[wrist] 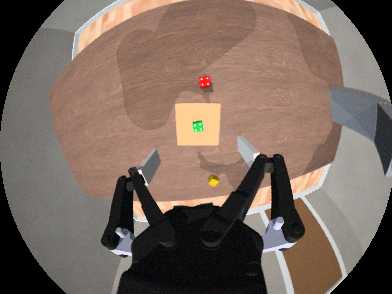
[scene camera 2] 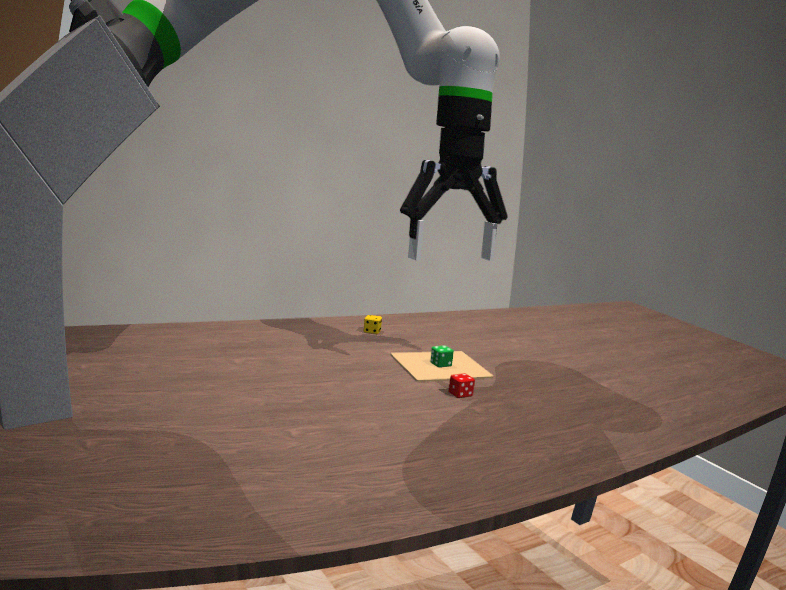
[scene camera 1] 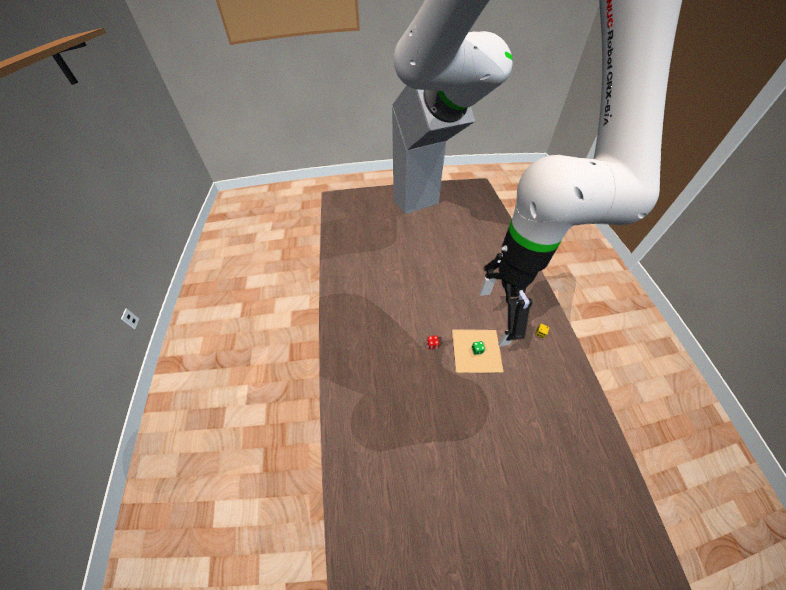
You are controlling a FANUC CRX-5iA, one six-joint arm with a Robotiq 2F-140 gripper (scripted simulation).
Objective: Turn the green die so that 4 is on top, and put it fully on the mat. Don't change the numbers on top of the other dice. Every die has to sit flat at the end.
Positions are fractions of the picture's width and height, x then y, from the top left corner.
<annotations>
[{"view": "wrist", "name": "gripper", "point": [0.50,0.51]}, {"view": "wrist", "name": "tan mat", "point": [0.53,0.39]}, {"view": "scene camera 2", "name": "gripper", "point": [0.58,0.44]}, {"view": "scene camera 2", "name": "tan mat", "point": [0.53,0.62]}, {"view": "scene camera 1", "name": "gripper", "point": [0.63,0.54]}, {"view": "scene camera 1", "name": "tan mat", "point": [0.62,0.61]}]
</annotations>
